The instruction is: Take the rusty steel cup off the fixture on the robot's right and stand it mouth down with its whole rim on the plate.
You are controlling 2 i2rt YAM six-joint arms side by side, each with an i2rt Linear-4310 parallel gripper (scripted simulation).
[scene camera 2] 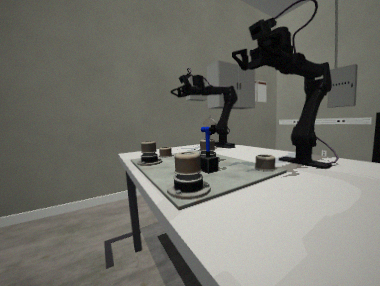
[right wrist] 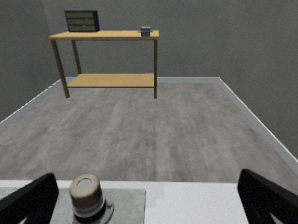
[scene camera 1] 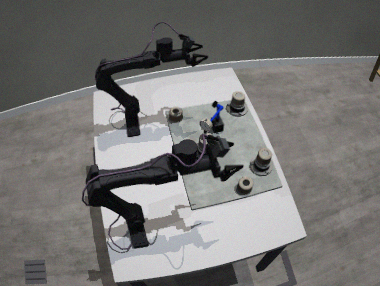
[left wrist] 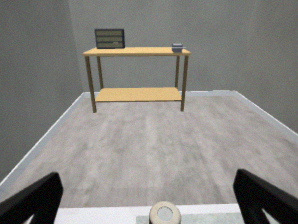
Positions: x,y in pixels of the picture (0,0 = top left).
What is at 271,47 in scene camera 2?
My left gripper.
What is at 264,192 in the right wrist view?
My right gripper.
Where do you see a grey-green plate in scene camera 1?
At 203,190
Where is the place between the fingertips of my left gripper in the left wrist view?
148,179
